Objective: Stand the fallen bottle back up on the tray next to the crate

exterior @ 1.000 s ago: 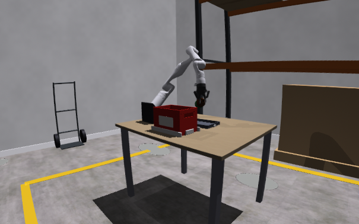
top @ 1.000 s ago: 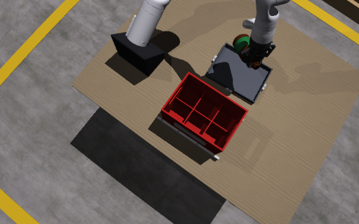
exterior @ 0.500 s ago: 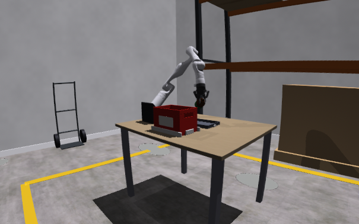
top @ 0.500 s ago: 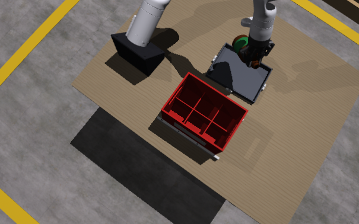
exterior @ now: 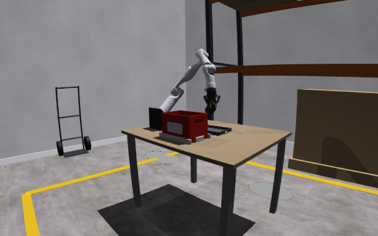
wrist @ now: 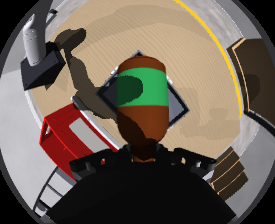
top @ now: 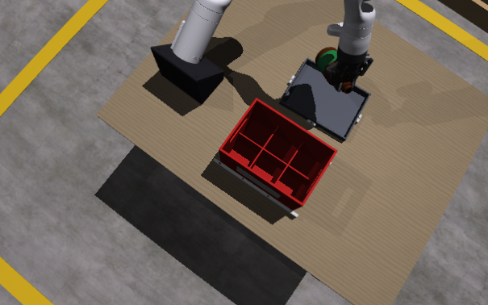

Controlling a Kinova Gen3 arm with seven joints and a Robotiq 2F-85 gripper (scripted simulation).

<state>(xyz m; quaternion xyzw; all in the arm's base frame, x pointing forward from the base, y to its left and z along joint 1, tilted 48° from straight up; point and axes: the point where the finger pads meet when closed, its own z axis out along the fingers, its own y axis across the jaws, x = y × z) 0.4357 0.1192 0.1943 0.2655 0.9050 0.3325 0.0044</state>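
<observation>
The bottle is 40 mm behind my hand, 20 mm to the left of it and 20 mm below it. Round my hand: tray 190 mm below, 30 mm behind, 20 mm to the left; then red crate 270 mm to the right, 120 mm below, 10 mm behind.
</observation>
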